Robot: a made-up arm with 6 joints.
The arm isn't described. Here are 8 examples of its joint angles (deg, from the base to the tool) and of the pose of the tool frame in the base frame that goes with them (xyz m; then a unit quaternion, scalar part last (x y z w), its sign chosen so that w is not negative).
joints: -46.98 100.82 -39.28 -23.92 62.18 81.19
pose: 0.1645 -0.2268 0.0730 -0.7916 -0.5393 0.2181 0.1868
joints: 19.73 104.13 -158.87 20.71 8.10 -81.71
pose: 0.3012 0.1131 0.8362 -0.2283 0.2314 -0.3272 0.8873
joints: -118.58 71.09 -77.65 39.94 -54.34 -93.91
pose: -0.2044 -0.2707 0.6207 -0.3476 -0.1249 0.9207 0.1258
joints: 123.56 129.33 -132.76 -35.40 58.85 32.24
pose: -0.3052 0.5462 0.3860 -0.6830 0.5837 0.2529 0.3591
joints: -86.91 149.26 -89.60 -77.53 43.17 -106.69
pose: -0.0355 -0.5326 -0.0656 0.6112 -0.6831 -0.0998 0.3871
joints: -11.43 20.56 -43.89 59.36 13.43 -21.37
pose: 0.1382 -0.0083 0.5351 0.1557 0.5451 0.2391 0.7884
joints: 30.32 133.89 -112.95 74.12 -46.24 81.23
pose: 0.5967 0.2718 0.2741 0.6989 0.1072 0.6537 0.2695
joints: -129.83 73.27 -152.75 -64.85 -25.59 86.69
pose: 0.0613 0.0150 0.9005 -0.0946 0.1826 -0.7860 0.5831
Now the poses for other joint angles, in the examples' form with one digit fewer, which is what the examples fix.
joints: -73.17 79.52 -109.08 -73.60 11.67 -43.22
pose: 0.083 -0.338 0.733 0.101 -0.485 0.860 0.121
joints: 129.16 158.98 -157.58 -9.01 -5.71 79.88
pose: -0.465 0.569 0.300 0.320 -0.563 -0.749 0.138
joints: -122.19 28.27 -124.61 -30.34 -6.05 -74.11
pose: 0.198 0.304 0.775 0.048 0.138 0.907 0.394
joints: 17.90 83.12 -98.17 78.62 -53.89 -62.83
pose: 0.387 0.045 0.640 0.356 0.444 -0.017 0.822
